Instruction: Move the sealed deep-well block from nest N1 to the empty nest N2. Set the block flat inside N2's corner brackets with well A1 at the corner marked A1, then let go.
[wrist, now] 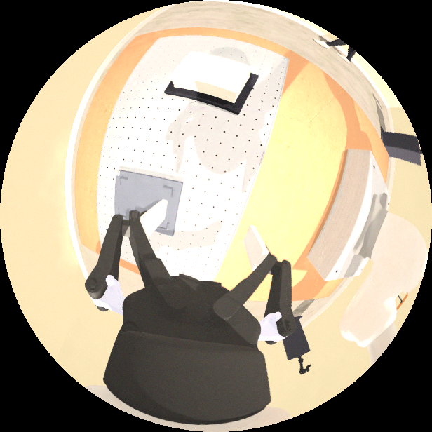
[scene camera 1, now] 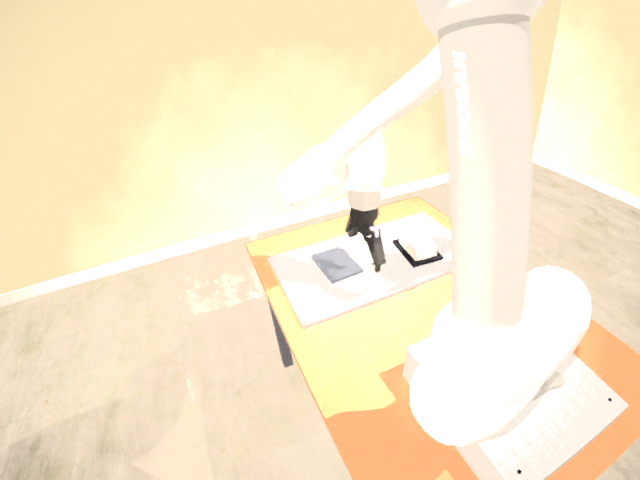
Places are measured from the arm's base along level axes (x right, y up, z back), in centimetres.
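Pixels of known places: gripper, fingertip midpoint: (scene camera 1: 364,266).
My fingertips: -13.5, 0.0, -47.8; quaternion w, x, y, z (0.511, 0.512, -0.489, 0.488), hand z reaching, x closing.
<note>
Ahead of a thing's pixels: the offset from my fingertips to its top centre, as dx, dy, dz. "pt": to the spot under its first point. Level surfaces: height alone.
The white deep-well block {+25.9, -2.7, -8.7} (scene camera 1: 421,246) (wrist: 212,70) sits in the black nest N1 {pt +25.3, -7.1, -0.8} (scene camera 1: 428,261) (wrist: 204,100), at the right of the board in the scene view and at the top in the wrist view. The flat grey nest N2 {-3.7, -6.6, -13.9} (scene camera 1: 336,264) (wrist: 145,189) is empty, with small corner brackets; one finger covers part of it in the wrist view. The A1 marks cannot be read. My gripper (scene camera 1: 377,262) (wrist: 206,221) is open and empty, above the board between the two nests in the scene view and apart from the block. One fingertip is hard to make out there.
Both nests stand on a white perforated board {dy -8.0} (scene camera 1: 305,310) (wrist: 137,145) on the yellow-orange table {dy -9.3} (scene camera 1: 361,335) (wrist: 300,150). The arm's base plate (scene camera 1: 568,423) (wrist: 337,215) is at the table's near end. The arm's column hides the board's right end in the scene view.
</note>
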